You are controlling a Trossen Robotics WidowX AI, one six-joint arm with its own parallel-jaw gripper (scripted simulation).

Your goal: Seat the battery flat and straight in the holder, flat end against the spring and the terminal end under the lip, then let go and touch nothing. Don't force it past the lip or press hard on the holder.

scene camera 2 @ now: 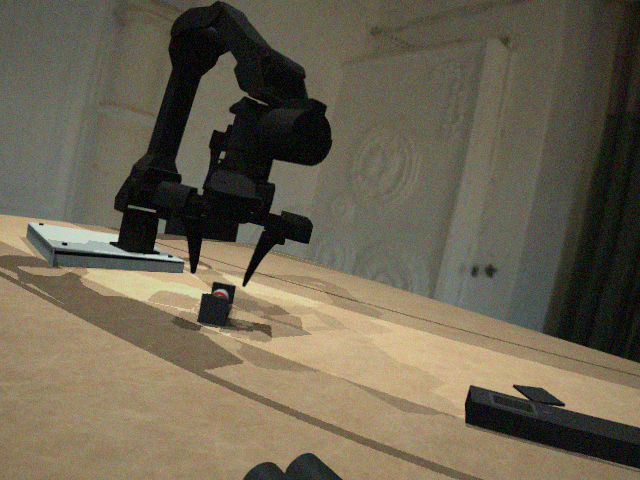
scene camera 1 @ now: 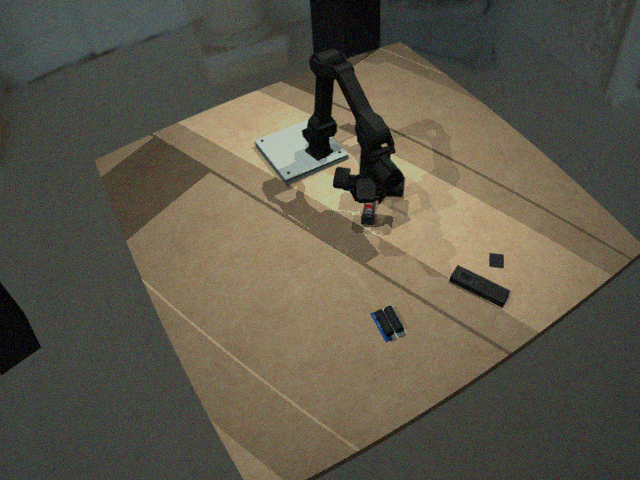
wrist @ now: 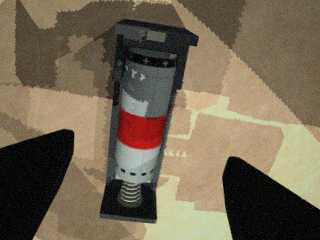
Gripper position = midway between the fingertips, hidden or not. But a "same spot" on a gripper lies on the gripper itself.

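Labels:
You'd find my gripper in scene camera 1 (367, 201), and it's there in the wrist view and in scene camera 2 as well. On my gripper, (wrist: 40, 164) and (scene camera 2: 247, 267) are the same spot.

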